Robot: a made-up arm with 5 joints.
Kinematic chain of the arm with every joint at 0, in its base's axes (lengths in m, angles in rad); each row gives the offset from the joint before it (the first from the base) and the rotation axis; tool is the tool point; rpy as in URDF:
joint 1: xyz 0.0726 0 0.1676 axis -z
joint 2: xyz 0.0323 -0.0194 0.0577 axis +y
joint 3: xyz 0.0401 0 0.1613 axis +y
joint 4: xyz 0.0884 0 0.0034 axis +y
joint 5: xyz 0.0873 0.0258 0 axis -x
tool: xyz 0 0 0 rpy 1.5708 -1.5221 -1.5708
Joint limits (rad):
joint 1: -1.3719..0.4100
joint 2: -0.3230..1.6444
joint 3: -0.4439..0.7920
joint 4: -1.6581..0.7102
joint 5: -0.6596..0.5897
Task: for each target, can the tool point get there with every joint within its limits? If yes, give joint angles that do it. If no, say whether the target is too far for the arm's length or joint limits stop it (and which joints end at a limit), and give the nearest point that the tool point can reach.
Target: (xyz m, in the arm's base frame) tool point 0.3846 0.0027 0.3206
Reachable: yes | joints 0.0118 0.4547 -0.2586 0.0125 0.2563
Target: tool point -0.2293 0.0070 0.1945
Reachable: no: joint limits stop it (at a limit: joint 1, joint 2, joint 3, joint 4) | nearest point 0.0738 0.0383 0.1140 | short by 0.315 m
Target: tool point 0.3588 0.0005 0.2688
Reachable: yes | joints 0.0207 0.4597 0.3854 -0.6206 0.4701
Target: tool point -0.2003 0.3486 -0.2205
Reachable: no: too far | nearest point 0.1123 0.2292 0.0028 | short by 0.402 m
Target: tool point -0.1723 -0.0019 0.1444
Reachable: no: joint limits stop it (at a limit: joint 1, joint 2, joint 3, joint 4) | nearest point 0.0738 0.0383 0.1140 | short by 0.251 m
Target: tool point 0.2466 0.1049 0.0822
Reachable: yes | joints -0.5110 1.1303 0.4359 -0.0410 0.3019
